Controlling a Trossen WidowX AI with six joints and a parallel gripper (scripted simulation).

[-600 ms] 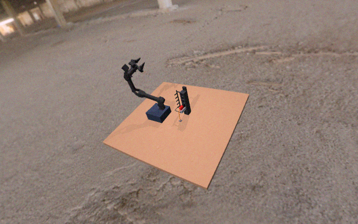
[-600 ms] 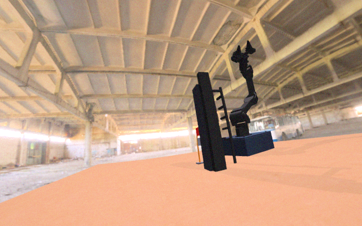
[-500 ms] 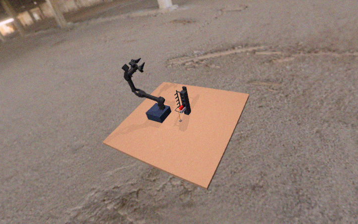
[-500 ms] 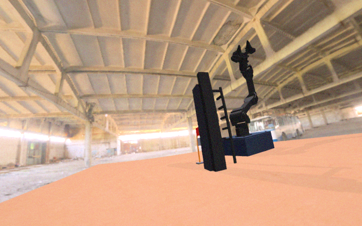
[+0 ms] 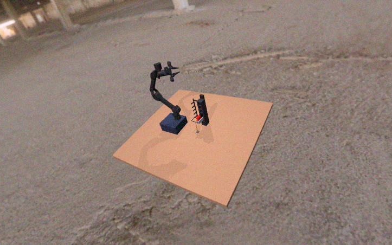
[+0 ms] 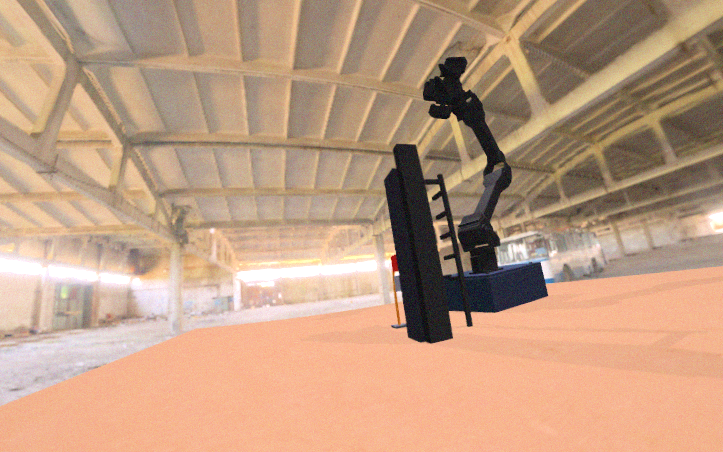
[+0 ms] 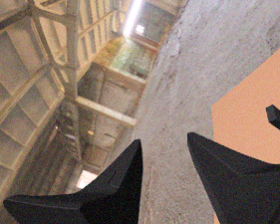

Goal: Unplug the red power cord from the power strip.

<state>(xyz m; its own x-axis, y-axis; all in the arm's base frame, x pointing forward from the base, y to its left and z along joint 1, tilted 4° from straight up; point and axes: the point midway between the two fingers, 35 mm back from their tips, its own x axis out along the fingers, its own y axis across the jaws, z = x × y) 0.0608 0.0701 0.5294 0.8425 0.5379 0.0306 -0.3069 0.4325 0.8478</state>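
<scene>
My gripper tip is 16 cm short of the red plug, 8 cm to the left of it and 46 cm above it.
</scene>
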